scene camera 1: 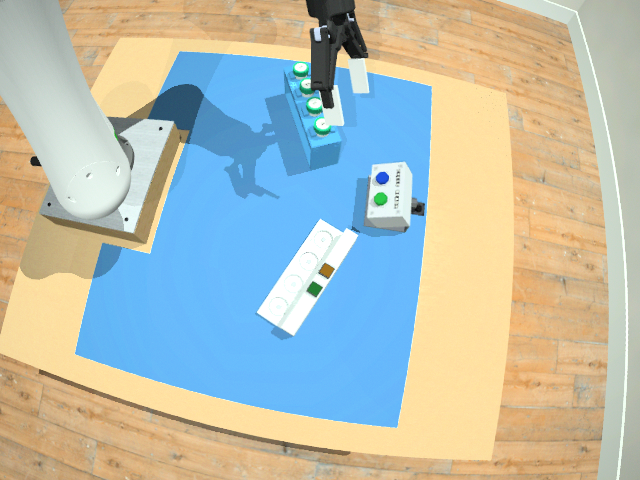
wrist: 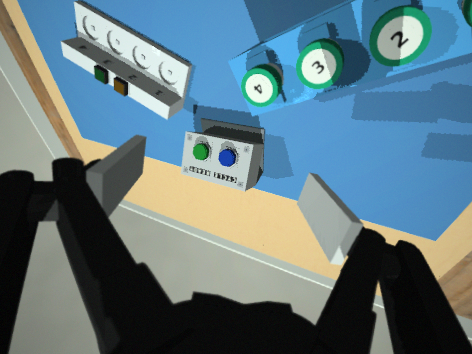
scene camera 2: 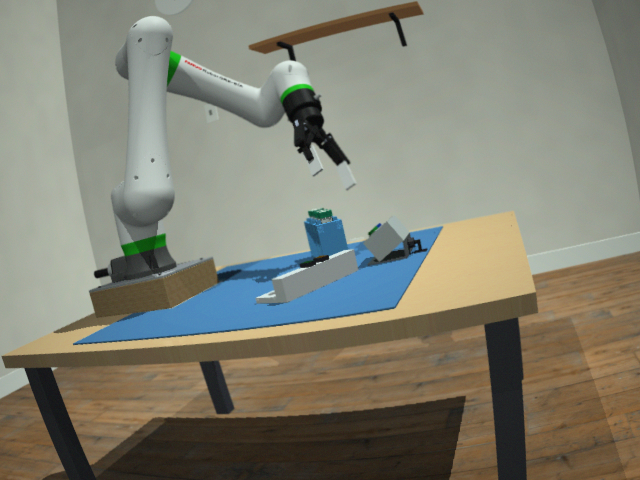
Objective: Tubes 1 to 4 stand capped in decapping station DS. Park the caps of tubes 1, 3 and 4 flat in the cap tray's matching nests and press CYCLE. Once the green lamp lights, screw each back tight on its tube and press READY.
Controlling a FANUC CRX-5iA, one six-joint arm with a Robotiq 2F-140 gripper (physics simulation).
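Pixels of known places: gripper, fingertip midpoint: [scene camera 1: 349, 107] [wrist: 227, 172] [scene camera 2: 335, 179]; arm's base, link origin: [scene camera 2: 150, 273].
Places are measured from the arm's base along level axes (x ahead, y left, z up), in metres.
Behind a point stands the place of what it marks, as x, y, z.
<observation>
Blue station DS [scene camera 1: 325, 153] @(0.468, 0.078, -0.010) [scene camera 2: 328, 238] @(0.460, 0.075, -0.009) holds a row of green-rimmed white caps: cap 4 [scene camera 1: 322, 126] @(0.457, 0.101, 0.052) [wrist: 260, 87] @(0.455, 0.110, 0.052), cap 3 [scene camera 1: 314, 105] @(0.435, 0.149, 0.052) [wrist: 319, 65] @(0.434, 0.156, 0.052), cap 2 [scene camera 1: 306, 86] @(0.413, 0.196, 0.054) [wrist: 400, 37] @(0.414, 0.203, 0.054) and cap 1 [scene camera 1: 300, 69] @(0.394, 0.243, 0.052), cut off in the wrist view. My gripper [scene camera 1: 346, 91] @(0.500, 0.106, 0.119) [scene camera 2: 332, 169] @(0.500, 0.106, 0.119) [wrist: 227, 172] @(0.500, 0.106, 0.119) is wide open and empty, high above the station's level. The white cap tray [scene camera 1: 300, 272] @(0.450, -0.154, -0.058) [scene camera 2: 315, 279] @(0.490, -0.198, -0.050) has empty nests. Its green lamp [scene camera 1: 314, 288] @(0.479, -0.189, -0.016) [wrist: 101, 74] @(0.478, -0.183, -0.016) and amber lamp [scene camera 1: 326, 270] @(0.497, -0.154, -0.016) [wrist: 120, 86] @(0.495, -0.149, -0.016) look dark. The button box [scene camera 1: 390, 219] @(0.605, -0.043, -0.011) [scene camera 2: 385, 240] @(0.610, -0.044, -0.024) carries a green button [scene camera 1: 380, 198] @(0.581, -0.009, 0.001) [wrist: 200, 151] @(0.579, -0.006, 0.000) and a blue button [scene camera 1: 382, 177] @(0.583, 0.036, 0.001) [wrist: 227, 157] @(0.580, 0.040, 0.000).
A blue mat [scene camera 1: 206, 320] @(0.282, -0.271, -0.069) [scene camera 2: 206, 320] @(0.307, -0.329, -0.069) lies on the wooden table [scene camera 1: 465, 258] @(0.786, -0.082, -0.072) [scene camera 2: 465, 279] @(0.778, -0.338, -0.072). The button box stands tilted on a bracket near the mat's edge, between station and tray. The arm's base block [scene camera 1: 149, 170] @(0.117, -0.003, 0.002) [scene camera 2: 191, 286] @(0.126, -0.023, -0.048) is at the left. A wall shelf [scene camera 2: 341, 25] is behind the arm.
</observation>
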